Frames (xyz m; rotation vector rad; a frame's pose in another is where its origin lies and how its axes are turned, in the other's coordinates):
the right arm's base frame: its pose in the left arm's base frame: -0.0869 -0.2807 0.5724 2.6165 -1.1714 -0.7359
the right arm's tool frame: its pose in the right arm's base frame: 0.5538 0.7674 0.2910 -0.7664 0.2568 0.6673
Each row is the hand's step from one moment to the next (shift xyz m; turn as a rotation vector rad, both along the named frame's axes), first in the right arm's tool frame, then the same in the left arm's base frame.
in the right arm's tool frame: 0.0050 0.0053 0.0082 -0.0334 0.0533 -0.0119
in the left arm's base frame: -0.0073 -0.0075 0.0033 -0.0248 0.0403 0.0431
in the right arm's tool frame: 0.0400 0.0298 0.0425 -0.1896 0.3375 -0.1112
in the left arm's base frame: -0.0335 -0.0514 0.0229 -0.1196 0.2513 0.2911
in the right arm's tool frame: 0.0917 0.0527 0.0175 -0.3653 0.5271 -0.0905
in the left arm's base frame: -0.0038 -0.0844 0.0660 -0.2807 0.4178 0.4075
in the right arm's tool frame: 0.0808 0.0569 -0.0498 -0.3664 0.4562 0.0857
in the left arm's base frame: 0.0463 -0.0447 0.0900 -0.3973 0.3345 0.2828
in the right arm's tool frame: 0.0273 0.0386 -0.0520 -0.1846 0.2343 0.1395
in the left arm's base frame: 0.0366 0.0022 0.0599 -0.2820 0.1267 0.1133
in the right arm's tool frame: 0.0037 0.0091 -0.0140 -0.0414 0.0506 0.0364
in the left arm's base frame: 0.0091 0.0037 0.0140 -0.0667 0.0260 0.0219
